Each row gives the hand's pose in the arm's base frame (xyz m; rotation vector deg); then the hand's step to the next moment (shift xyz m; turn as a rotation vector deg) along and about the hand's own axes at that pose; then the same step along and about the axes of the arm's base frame.
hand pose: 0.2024 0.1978 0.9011 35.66 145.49 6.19
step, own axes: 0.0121 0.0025 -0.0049 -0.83 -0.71 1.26
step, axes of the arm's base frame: -0.0106 0.0079 -0.0010 0.98 -1.06 -0.84
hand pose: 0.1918 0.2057 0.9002 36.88 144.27 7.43
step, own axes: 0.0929 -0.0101 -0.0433 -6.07 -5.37 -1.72
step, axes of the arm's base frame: -0.0959 0.0364 -0.0093 1.37 -7.53 3.18
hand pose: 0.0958 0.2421 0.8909 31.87 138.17 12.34
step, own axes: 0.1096 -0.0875 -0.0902 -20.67 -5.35 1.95
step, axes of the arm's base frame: -0.1630 -0.0312 -0.0162 13.93 -13.91 8.49
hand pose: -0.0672 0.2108 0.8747 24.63 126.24 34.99
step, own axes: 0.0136 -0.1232 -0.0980 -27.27 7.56 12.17
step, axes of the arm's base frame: -0.0969 -0.1231 -0.0206 27.30 -3.54 13.82
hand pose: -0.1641 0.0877 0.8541 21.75 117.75 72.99
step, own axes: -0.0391 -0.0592 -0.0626 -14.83 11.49 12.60
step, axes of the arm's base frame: -0.0081 -0.0925 -0.0181 18.16 5.63 12.22
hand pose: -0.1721 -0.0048 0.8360 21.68 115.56 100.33
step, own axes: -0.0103 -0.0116 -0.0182 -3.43 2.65 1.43
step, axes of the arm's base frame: 0.0008 -0.0225 -0.0080 3.47 0.02 2.97
